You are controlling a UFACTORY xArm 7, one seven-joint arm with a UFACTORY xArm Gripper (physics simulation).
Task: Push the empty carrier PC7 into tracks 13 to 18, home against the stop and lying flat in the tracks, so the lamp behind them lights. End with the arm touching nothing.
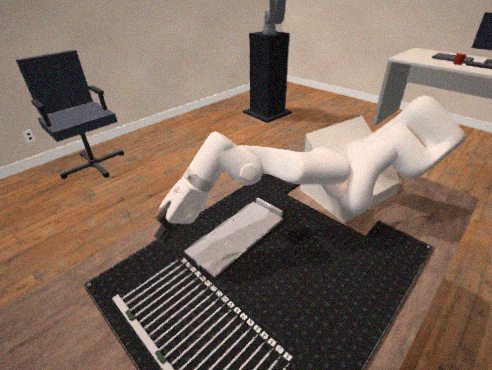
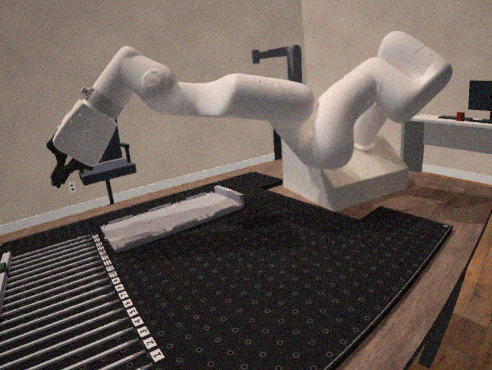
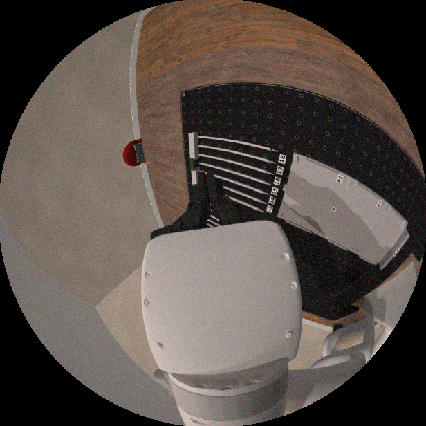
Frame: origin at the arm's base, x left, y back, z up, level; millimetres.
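Seen in the pictures: gripper, between the fingertips: point(image 1: 159, 239) point(image 2: 54, 184); arm's base, origin of its link: point(image 2: 355, 135).
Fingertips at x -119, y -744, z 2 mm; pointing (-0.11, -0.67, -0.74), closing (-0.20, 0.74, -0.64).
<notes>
Offsets run from my fingertips to a thing's middle. "spot": to the spot under its first point. Level surfaces: height alone.
The carrier PC7 @(dx +15, dy +236, dz -122 mm) point(image 1: 235, 237) point(image 2: 172, 217) point(image 3: 340, 200) is a long pale grey tray lying flat, with a raised flange at its end toward the robot base. Its other end is beside the number labels 13 to 18 point(image 3: 282, 159), at the open end of the tracks. The thin white track rails point(image 3: 240, 142) run from there to the white stop bar @(spot: dx +116, dy -130, dz -121 mm) point(image 1: 142, 331) point(image 3: 193, 145). Small dark green lamps @(dx +60, dy -136, dz -118 mm) point(image 1: 131, 315) point(image 3: 194, 163) at the bar look unlit. My gripper point(image 1: 161, 231) point(image 2: 57, 181) point(image 3: 207, 180) is shut and empty, raised in the air, apart from the carrier.
The black perforated board @(dz -136 mm) point(image 1: 320, 300) point(image 2: 300, 275) lies under the carrier and tracks. The arm's pale base block point(image 1: 322, 200) point(image 2: 310, 180) stands at its far edge. An office chair point(image 1: 55, 82), a black pedestal point(image 1: 270, 70) and a desk point(image 1: 450, 75) stand farther off.
</notes>
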